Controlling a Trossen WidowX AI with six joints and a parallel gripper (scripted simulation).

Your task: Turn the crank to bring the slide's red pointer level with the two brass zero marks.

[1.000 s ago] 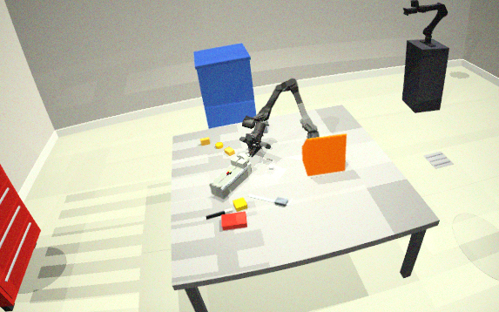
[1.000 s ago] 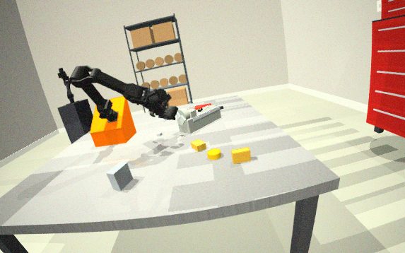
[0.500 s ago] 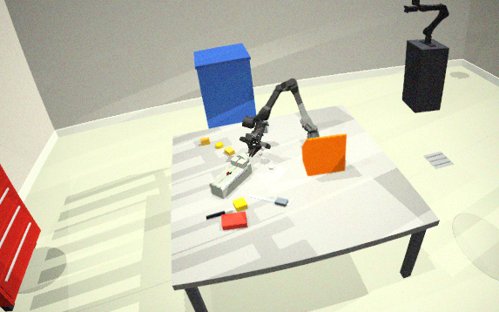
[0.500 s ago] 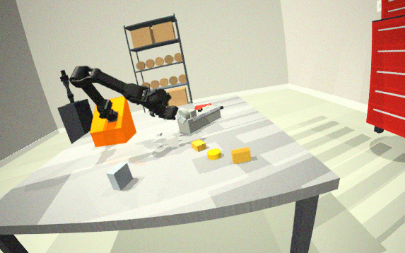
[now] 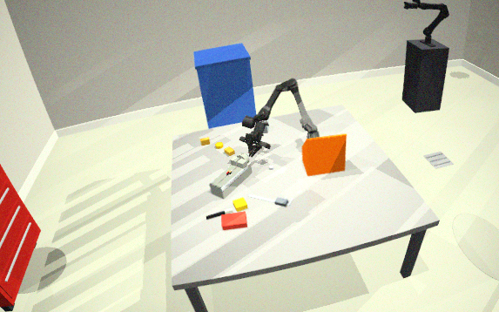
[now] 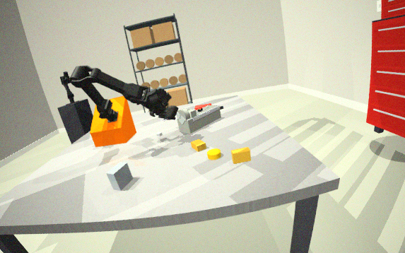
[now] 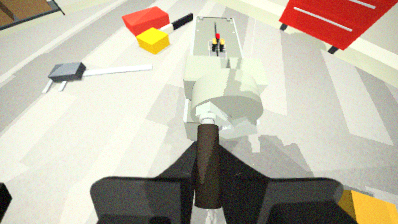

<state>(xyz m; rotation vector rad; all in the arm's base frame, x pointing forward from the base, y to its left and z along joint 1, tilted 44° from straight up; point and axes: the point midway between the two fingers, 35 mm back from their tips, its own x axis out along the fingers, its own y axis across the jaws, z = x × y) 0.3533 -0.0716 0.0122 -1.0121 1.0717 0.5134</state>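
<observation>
My gripper tip is now 30 mm below the dark brown crank handle, 10 mm to the left of it and 10 mm past it. Round my gripper tip: yellow block 310 mm to the left, 90 mm ahead, 70 mm below; then grey cube 410 mm to the right, 130 mm behind, 50 mm below; then red pointer 140 mm ahead, 130 mm to the left.
</observation>
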